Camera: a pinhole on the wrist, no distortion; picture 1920 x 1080 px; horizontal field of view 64.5 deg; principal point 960.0 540.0 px. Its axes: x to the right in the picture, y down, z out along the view. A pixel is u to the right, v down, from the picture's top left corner.
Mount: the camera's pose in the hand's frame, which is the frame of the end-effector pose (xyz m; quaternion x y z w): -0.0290 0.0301 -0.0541 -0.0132 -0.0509 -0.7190 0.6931
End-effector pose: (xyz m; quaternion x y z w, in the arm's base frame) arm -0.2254 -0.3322 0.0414 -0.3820 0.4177 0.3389 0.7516
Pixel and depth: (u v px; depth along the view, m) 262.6 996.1 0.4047
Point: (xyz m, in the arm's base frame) -0.2726 0.0913 0.0214
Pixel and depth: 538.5 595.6 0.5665
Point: -0.2522 0.2009 0.1785
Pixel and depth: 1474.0 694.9 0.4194
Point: -0.0304 -0.0462 0.2108
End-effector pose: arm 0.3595 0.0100 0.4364 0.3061 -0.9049 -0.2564 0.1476
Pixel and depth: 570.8 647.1 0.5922
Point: 0.0350 0.3723 0.1327
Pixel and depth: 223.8 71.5 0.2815
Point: 0.2739 0.2990 0.3581
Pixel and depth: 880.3 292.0 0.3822
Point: 0.2665 0.2585 0.2079
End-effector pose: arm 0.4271 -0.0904 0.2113 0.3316 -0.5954 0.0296 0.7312
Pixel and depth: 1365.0 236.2 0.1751
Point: 0.3010 -0.1270 0.1539
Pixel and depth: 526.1 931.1 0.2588
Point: 0.2097 -0.1068 0.3057
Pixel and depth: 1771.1 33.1 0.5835
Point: -0.0159 -0.4506 -0.0849
